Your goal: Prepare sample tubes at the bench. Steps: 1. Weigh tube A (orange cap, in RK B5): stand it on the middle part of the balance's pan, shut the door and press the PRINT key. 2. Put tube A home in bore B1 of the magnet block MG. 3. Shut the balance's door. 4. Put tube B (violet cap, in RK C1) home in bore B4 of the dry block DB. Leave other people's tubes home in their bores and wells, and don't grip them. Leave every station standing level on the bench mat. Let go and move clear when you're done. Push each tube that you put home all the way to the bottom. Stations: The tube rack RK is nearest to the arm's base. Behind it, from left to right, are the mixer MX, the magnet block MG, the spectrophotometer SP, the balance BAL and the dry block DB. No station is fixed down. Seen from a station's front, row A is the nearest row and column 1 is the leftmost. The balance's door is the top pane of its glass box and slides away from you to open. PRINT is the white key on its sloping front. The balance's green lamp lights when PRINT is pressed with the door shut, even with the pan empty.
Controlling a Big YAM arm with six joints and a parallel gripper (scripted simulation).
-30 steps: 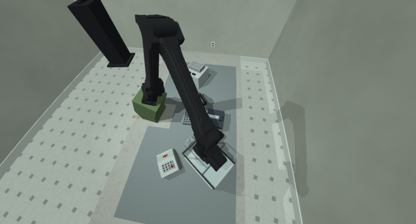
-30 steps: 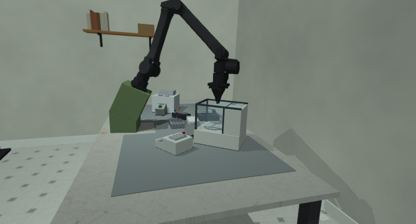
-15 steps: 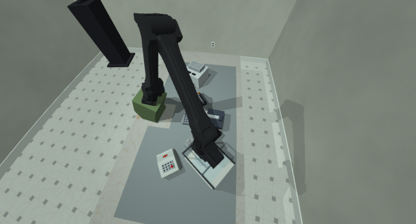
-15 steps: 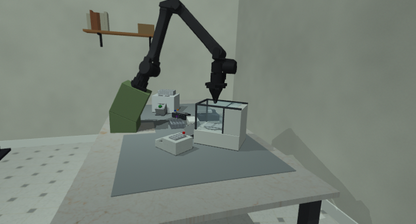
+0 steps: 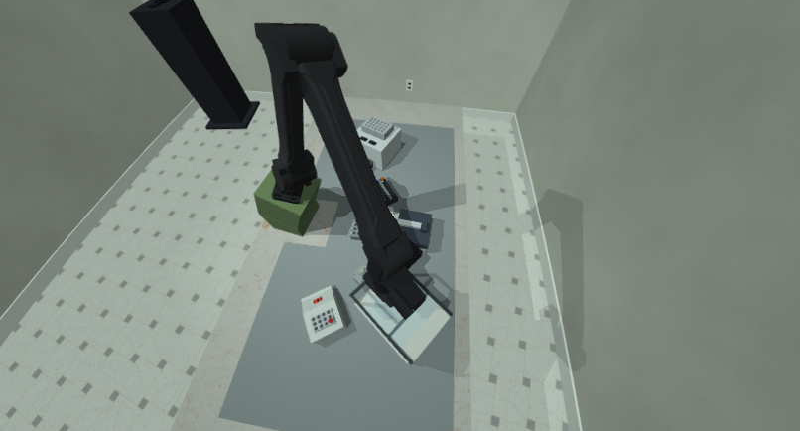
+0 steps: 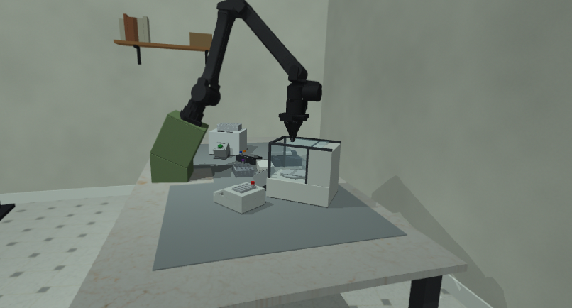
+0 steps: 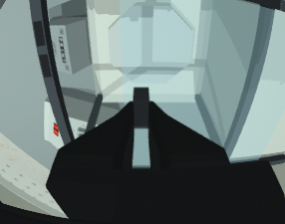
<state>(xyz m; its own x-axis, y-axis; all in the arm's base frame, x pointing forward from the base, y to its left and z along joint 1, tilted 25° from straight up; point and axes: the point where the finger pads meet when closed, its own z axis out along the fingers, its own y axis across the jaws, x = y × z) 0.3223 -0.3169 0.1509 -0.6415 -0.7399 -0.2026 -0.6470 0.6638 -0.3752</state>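
My gripper is now 10 cm past the tube B, 35 cm to the right of it and 19 cm above it. From my hand the other things lie so: balance door 2 cm ahead, 2 cm to the right, 1 cm below; red-capped tube 18 cm behind, 7 cm to the right, 16 cm below; balance pan 1 cm ahead, 1 cm to the right, 14 cm below.
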